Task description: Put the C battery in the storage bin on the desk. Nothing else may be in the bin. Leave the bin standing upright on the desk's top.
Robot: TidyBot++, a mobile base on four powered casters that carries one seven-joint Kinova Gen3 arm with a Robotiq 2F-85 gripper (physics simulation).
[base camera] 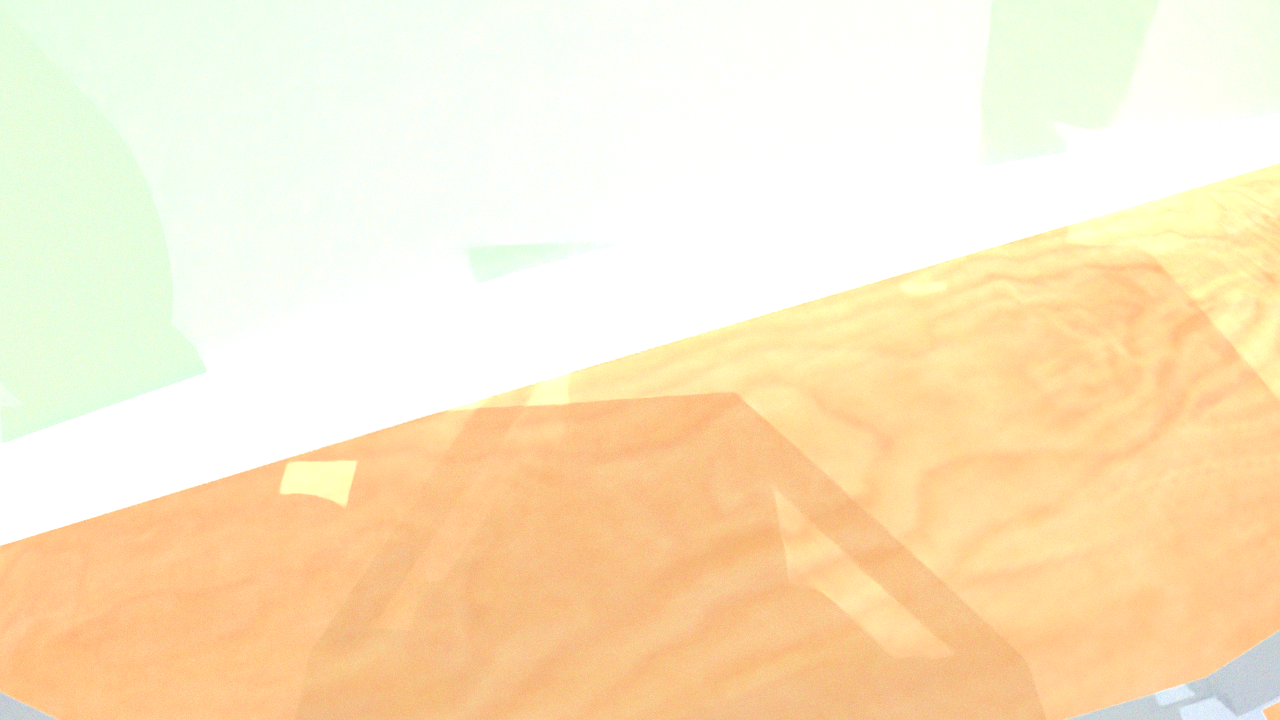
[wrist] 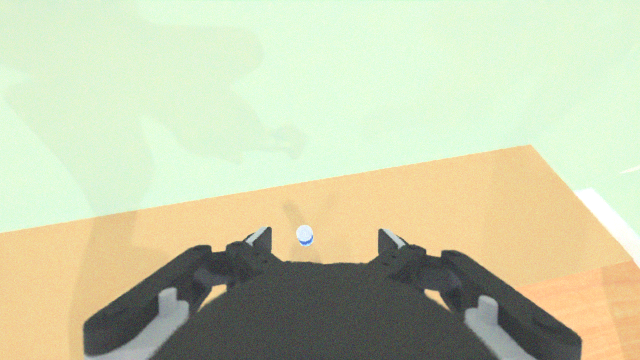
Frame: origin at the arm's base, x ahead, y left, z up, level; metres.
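Seen in the pictures: gripper, fingertip midpoint: (wrist: 324, 239).
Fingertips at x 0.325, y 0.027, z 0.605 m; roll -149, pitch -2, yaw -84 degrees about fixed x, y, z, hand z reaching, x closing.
A point is followed by its place in that frame.
A small cylinder with a pale top and a blue band (wrist: 305, 235) {y 0.057, x 0.356, z 0.451 m} stands on a tan wooden top (wrist: 480, 200) {y -0.278, x 0.481, z 0.403 m} in the wrist view; it looks like the C battery, but its label cannot be read. My gripper (wrist: 324, 239) {y 0.027, x 0.325, z 0.605 m} is open and empty. In the wrist view the cylinder shows between the two fingertips, nearer the left one, and beyond them; how far below the fingers it is cannot be told. The storage bin does not show in either view. The gripper does not show in the base camera view.
A pale green wall (wrist: 400, 90) {y -0.046, x 0.518, z 0.604 m} (base camera: 71, 223) {y 0.326, x 0.394, z -0.172 m} rises behind the wooden top. A white baseboard strip (base camera: 626, 295) {y 0.004, x 0.487, z -0.341 m} runs along its foot, above an orange wooden floor (base camera: 1029, 501) {y -0.258, x 0.317, z -0.397 m} (wrist: 570, 310) {y -1.251, x 0.338, z -0.397 m}. Shadows of the arm fall on wall and floor.
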